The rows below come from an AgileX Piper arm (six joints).
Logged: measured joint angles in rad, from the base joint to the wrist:
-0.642 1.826 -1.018 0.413 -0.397 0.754
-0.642 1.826 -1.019 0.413 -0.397 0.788
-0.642 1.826 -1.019 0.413 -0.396 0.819
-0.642 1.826 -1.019 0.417 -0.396 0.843
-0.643 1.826 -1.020 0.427 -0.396 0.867
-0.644 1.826 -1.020 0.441 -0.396 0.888
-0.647 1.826 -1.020 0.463 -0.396 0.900
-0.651 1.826 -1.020 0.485 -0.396 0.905
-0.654 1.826 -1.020 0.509 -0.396 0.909
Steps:
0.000 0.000 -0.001 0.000 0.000 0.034
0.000 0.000 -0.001 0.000 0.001 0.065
0.000 0.000 -0.001 0.004 0.001 0.089
-0.001 0.000 -0.002 0.014 0.001 0.113
-0.002 0.000 -0.002 0.028 0.001 0.134
-0.005 0.000 -0.002 0.050 0.001 0.146
-0.009 0.000 -0.002 0.072 0.001 0.151
-0.012 0.000 -0.002 0.096 0.001 0.155

